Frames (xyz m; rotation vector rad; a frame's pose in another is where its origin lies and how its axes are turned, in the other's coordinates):
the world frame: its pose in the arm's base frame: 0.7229 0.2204 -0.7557 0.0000 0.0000 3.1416
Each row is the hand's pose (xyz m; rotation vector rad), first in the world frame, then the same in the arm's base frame.
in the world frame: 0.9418 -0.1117 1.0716 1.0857 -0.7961 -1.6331
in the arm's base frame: -0.2189 0.3321 0.3159 0.7381 1.0066 1.1042
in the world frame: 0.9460 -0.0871 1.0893 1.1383 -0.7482 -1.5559
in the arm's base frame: -0.2231 0.3075 0.3336 0.7073 1.0761 1.1634
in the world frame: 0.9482 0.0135 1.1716 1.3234 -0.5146 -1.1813
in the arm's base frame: -0.2253 0.2069 0.4159 0.5351 1.3762 1.4519
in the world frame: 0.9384 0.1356 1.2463 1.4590 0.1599 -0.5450
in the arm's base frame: -0.2155 0.0848 0.4906 -0.1966 1.7936 1.9347
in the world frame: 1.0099 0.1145 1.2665 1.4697 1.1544 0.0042
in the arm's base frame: -0.2870 0.1059 0.5108 1.5589 -1.9847 -1.8648
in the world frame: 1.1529 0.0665 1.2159 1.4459 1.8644 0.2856
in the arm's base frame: -0.4300 0.1539 0.4602 2.1371 -1.6574 -1.0960
